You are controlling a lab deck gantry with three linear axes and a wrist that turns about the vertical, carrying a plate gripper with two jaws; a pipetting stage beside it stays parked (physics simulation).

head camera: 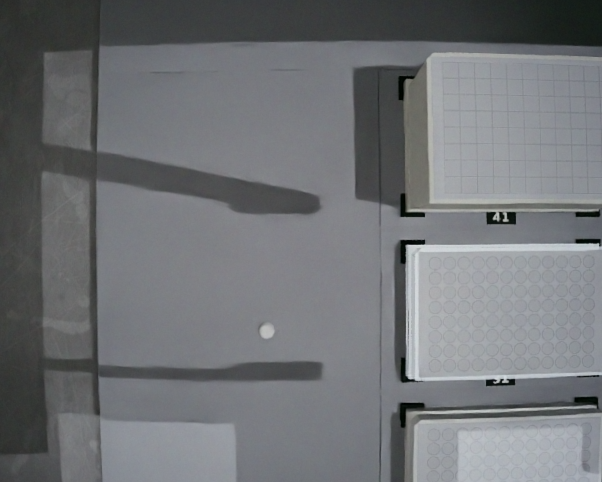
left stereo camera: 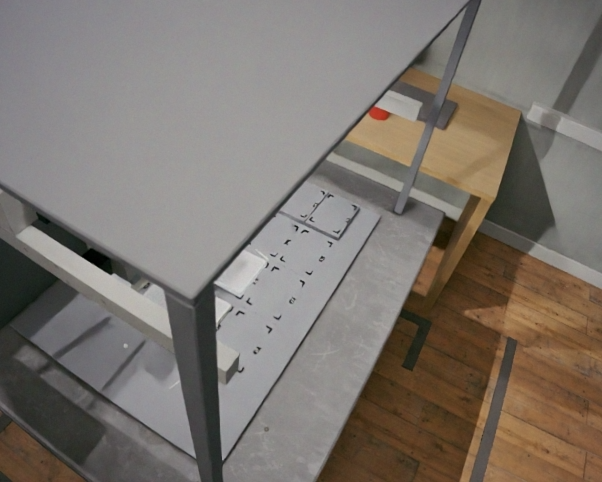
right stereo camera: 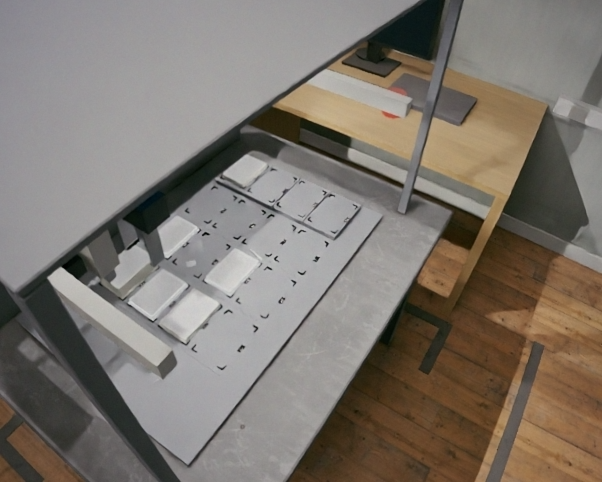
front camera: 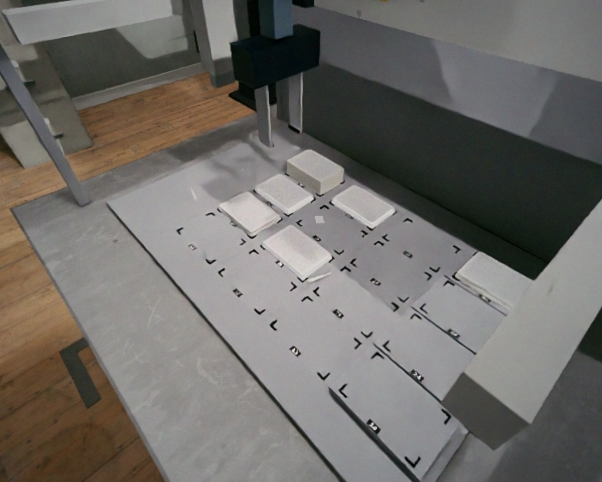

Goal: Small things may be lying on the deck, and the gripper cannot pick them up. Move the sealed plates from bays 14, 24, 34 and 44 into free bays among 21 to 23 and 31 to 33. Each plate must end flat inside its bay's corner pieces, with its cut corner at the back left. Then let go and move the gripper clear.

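Where they show: gripper, fingertip midpoint: (right stereo camera: 145,253) (front camera: 281,137); robot's base at its link origin: (left stereo camera: 240,371) (right stereo camera: 222,368) (front camera: 178,231).
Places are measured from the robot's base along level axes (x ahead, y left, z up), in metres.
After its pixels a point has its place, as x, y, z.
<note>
My gripper (front camera: 283,138) @[0.064, 0.257, 0.160] hangs above the deck at the back left, beyond the tall block, with its jaws apart and empty. A sealed plate (front camera: 494,278) @[0.548, 0.359, 0.029] (right stereo camera: 244,169) @[0.553, 0.363, 0.029] sits in bay 44. Other plates lie in bay 31 (front camera: 284,193) @[0.073, 0.251, 0.014] (head camera: 507,311) @[0.060, 0.258, 0.014] (right stereo camera: 158,293) @[0.061, 0.252, 0.015], bay 21 (front camera: 249,213) @[0.074, 0.144, 0.014] (head camera: 432,451) @[0.013, 0.171, 0.014] (right stereo camera: 190,313) @[0.064, 0.147, 0.015] and bay 22 (front camera: 297,251) @[0.237, 0.145, 0.014] (left stereo camera: 241,272) @[0.222, 0.143, 0.014] (right stereo camera: 232,271) @[0.222, 0.146, 0.014]. The bay 31 plate's cut corner is at the back left in the head view. Bays 14, 24, 34, 23, 32 and 33 hold no plate. The gripper does not show in the head view.
A tall block (front camera: 314,173) @[0.091, 0.336, 0.042] (head camera: 512,130) @[0.048, 0.362, 0.042] (right stereo camera: 131,266) @[0.070, 0.349, 0.042] stands in bay 41 and a plate (front camera: 362,205) @[0.233, 0.356, 0.014] (right stereo camera: 175,235) @[0.230, 0.353, 0.015] in bay 42. A small pale square (front camera: 319,219) @[0.188, 0.258, 0.001] (right stereo camera: 190,263) @[0.186, 0.260, 0.001] lies in bay 32. A thin white stick (front camera: 319,277) @[0.311, 0.136, 0.004] lies by bay 22. A white disc (head camera: 266,330) @[-0.090, 0.246, 0.004] (left stereo camera: 125,345) @[-0.091, 0.245, 0.004] lies left of bay 31.
</note>
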